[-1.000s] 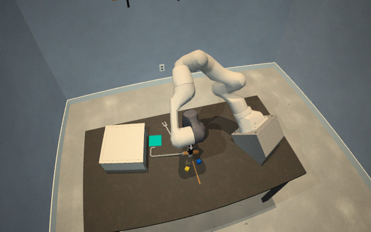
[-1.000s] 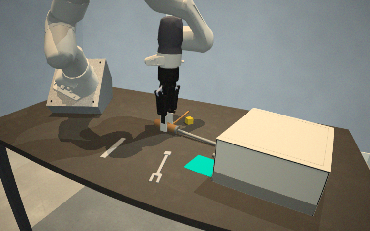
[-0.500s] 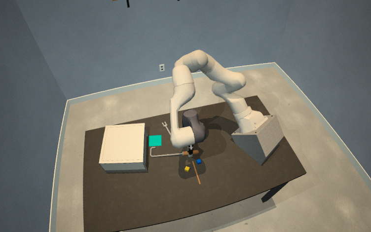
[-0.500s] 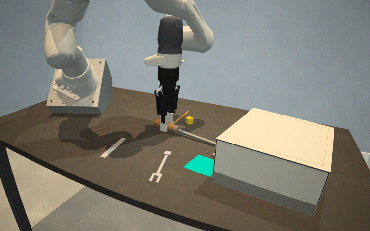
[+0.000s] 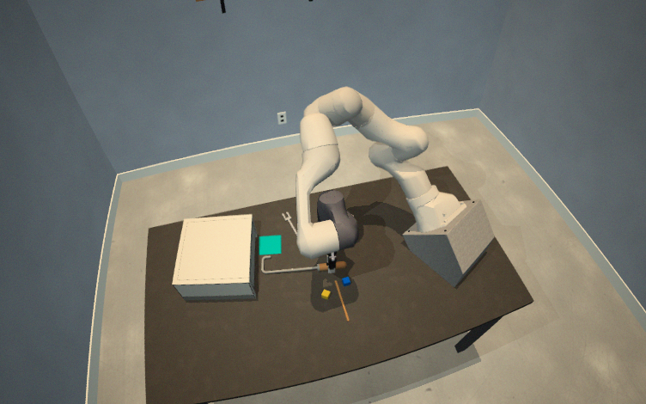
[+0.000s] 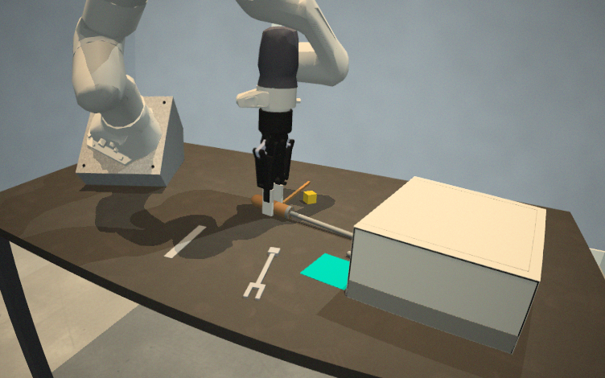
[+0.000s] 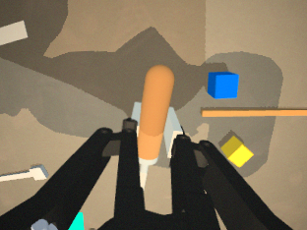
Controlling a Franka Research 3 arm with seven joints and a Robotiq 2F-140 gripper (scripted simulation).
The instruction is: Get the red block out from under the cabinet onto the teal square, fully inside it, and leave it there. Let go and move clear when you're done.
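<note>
Now: hand 160 mm short of the teal square, 230 mm to the left of it and 40 mm above it. The rest, counted from my hand: yellow cube (80 mm ahead, 90 mm to the left, 20 mm below); then hook tool (90 mm ahead, 80 mm to the right, 20 mm below); then blue cube (20 mm behind, 90 mm to the left, 20 mm below).
</note>
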